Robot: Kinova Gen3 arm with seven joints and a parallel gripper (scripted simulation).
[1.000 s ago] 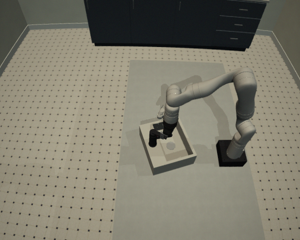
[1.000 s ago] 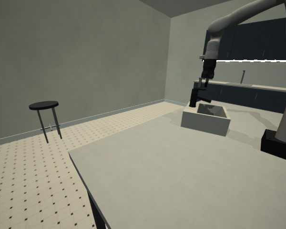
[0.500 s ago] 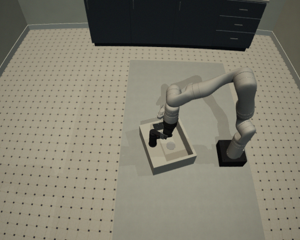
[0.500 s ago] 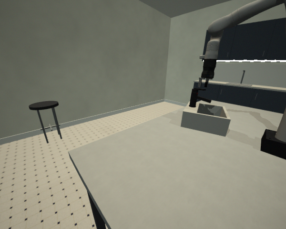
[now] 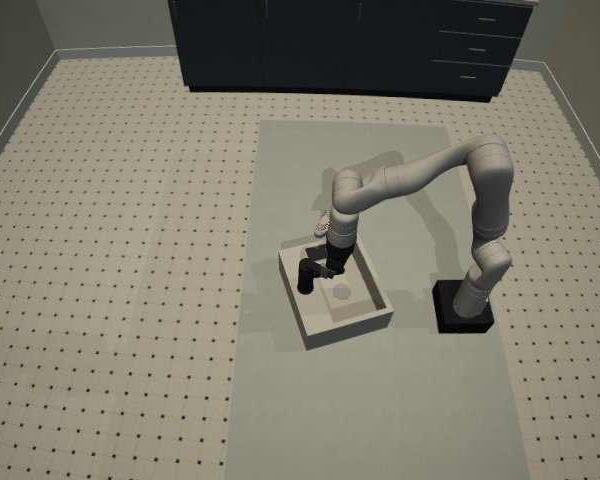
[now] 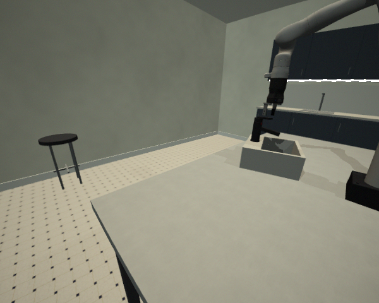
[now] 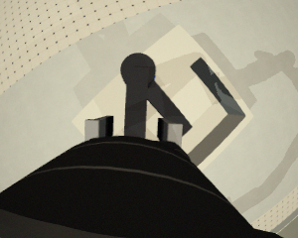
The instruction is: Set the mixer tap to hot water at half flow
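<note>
The lever is 20 mm ahead of my hand, 10 mm to the right of it and 30 mm below it. From my hand the other things lie so: sink basin: 40 mm behind, 70 mm to the right, 270 mm below.
</note>
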